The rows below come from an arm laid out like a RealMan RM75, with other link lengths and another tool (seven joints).
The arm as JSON. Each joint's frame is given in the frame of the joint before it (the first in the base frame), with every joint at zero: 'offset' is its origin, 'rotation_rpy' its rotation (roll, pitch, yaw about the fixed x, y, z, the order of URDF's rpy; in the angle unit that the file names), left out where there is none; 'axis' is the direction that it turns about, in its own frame. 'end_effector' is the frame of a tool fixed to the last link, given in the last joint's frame.
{
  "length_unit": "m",
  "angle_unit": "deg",
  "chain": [
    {
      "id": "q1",
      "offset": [
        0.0,
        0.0,
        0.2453
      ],
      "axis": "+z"
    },
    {
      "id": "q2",
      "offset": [
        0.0,
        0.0,
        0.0
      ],
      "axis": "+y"
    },
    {
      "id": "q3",
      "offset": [
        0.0,
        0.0,
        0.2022
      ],
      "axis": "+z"
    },
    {
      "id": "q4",
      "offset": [
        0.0,
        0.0,
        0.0
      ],
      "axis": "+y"
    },
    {
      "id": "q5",
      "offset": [
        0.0,
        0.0,
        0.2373
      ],
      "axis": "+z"
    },
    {
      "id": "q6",
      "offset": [
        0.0,
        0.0,
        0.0
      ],
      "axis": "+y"
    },
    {
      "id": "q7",
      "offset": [
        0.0,
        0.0,
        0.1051
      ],
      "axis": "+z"
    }
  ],
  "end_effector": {
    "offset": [
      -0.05,
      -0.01,
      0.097
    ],
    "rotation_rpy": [
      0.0,
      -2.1,
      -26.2
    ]
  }
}
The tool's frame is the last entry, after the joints.
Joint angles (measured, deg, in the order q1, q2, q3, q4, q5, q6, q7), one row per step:
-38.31 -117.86 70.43 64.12 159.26 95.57 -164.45
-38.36 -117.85 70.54 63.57 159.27 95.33 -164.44
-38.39 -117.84 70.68 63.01 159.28 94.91 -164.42
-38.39 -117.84 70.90 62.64 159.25 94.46 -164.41
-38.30 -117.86 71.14 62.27 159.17 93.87 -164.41
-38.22 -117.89 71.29 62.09 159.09 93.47 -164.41
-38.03 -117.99 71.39 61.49 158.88 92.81 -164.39
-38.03 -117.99 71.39 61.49 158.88 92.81 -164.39
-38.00 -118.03 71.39 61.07 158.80 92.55 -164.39
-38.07 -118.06 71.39 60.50 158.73 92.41 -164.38
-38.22 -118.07 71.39 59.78 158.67 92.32 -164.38
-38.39 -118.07 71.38 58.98 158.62 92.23 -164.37
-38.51 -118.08 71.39 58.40 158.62 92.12 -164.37
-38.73 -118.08 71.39 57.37 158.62 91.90 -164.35
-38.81 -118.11 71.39 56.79 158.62 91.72 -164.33
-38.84 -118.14 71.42 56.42 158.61 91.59 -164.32
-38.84 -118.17 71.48 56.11 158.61 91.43 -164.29
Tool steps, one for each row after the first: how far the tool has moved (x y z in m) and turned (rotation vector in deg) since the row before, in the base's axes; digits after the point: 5 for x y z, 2 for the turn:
-0.00140 -0.00060 -0.00123 -0.18 0.07 0.21
-0.00159 -0.00012 -0.00141 -0.07 0.08 0.11
-0.00106 0.00031 -0.00134 0.00 0.07 -0.07
-0.00139 0.00031 -0.00172 0.09 0.01 -0.06
-0.00072 0.00030 -0.00119 0.09 -0.04 -0.08
-0.00207 -0.00075 -0.00285 0.05 -0.25 0.24
0.00000 0.00000 0.00000 0.00 0.00 0.00
-0.00112 -0.00066 -0.00141 -0.05 -0.11 0.23
-0.00105 -0.00108 -0.00150 -0.23 -0.09 0.32
-0.00112 -0.00134 -0.00156 -0.33 -0.05 0.40
-0.00130 -0.00149 -0.00158 -0.37 -0.04 0.44
-0.00102 -0.00100 -0.00118 -0.24 0.01 0.30
-0.00185 -0.00162 -0.00194 -0.40 0.02 0.50
-0.00119 -0.00102 -0.00133 -0.20 -0.01 0.28
-0.00081 -0.00076 -0.00099 -0.14 -0.01 0.18
-0.00085 -0.00062 -0.00091 -0.12 0.01 0.11

